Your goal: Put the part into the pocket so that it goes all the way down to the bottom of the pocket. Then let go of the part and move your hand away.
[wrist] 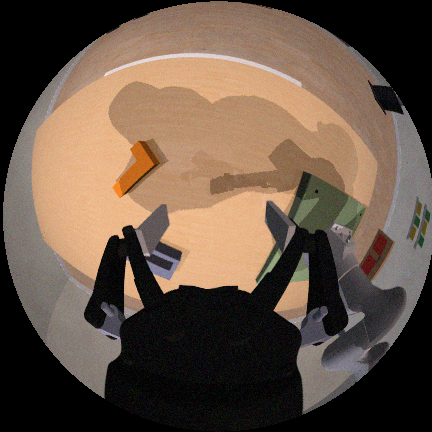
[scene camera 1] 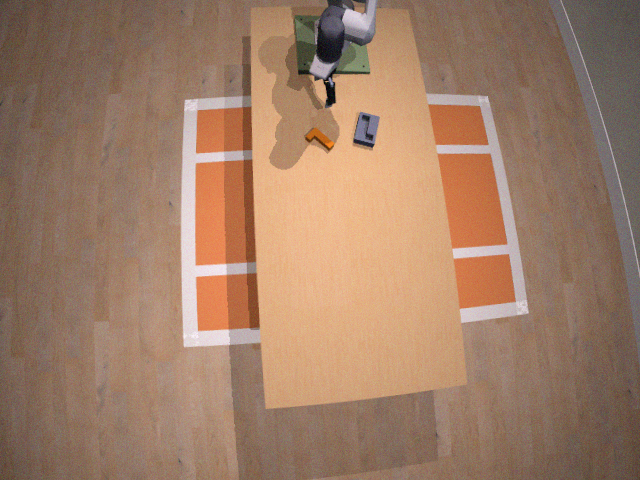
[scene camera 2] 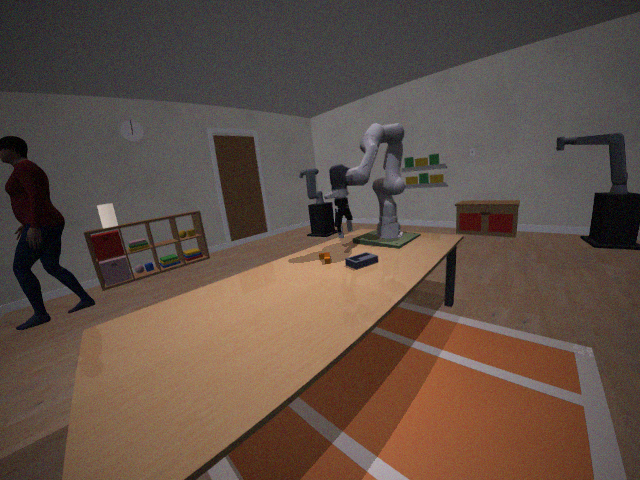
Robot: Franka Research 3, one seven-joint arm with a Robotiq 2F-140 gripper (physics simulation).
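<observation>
An orange L-shaped part [scene camera 1: 321, 140] [scene camera 2: 325, 256] [wrist: 136, 169] lies flat on the table. A blue-grey block [scene camera 1: 360, 135] [scene camera 2: 361, 260] [wrist: 168, 269] with an L-shaped pocket sits beside it, to the right in scene camera 1's view. The part and the block are apart. My gripper [scene camera 1: 329, 105] [scene camera 2: 345, 234] [wrist: 215, 212] is open and empty. It hangs above the table, between the green base plate and the part in scene camera 1's view. In the wrist view the left finger hides some of the block.
The green base plate [scene camera 1: 360, 65] [scene camera 2: 409, 238] [wrist: 327, 206] carries the arm at one end of the table [scene camera 1: 356, 258] [scene camera 2: 232, 330]. The arm's shadow falls around the part. In scene camera 2's view a person [scene camera 2: 35, 217] walks by a low shelf unit, away from the table.
</observation>
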